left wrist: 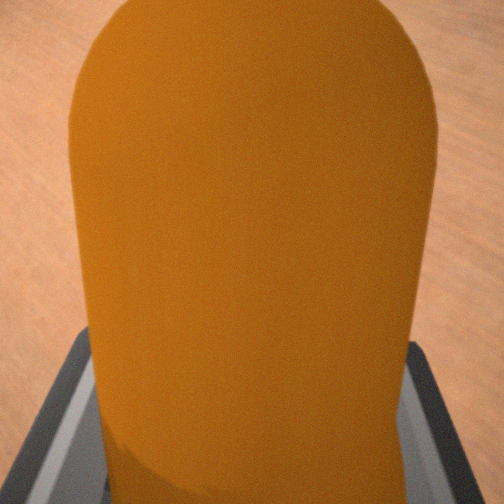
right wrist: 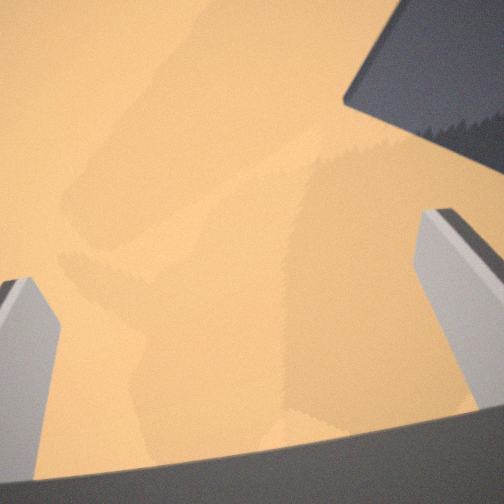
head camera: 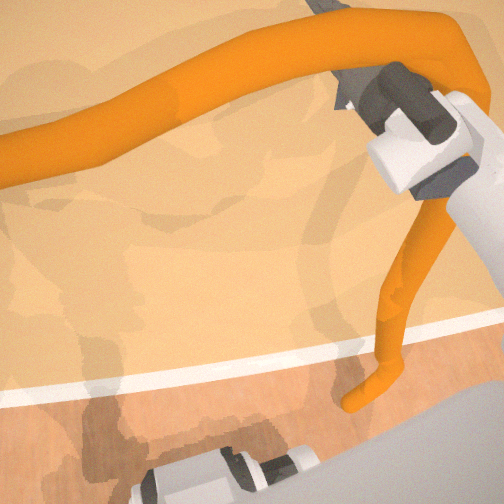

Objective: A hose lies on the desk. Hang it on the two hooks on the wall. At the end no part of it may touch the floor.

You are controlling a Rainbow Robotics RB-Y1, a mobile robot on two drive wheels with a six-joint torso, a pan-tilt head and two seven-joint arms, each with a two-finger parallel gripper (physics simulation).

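The orange hose (head camera: 240,65) runs from the left edge up across the wall, bends at the upper right and hangs down to its free end (head camera: 357,397), low in front of the floor; I cannot tell if the end touches it. A dark grey piece of a hook (head camera: 325,5) shows just above the hose. My right gripper (head camera: 350,92) is open and empty just under the bend; in the right wrist view its fingers (right wrist: 230,245) face the wall below a dark grey hook (right wrist: 440,65). My left gripper (left wrist: 255,440) is shut on the hose (left wrist: 250,240), which fills its view.
A white skirting strip (head camera: 200,372) divides the tan wall from the wooden floor (head camera: 200,425). Parts of my own arm (head camera: 225,475) and grey body (head camera: 425,450) fill the lower right of the head view.
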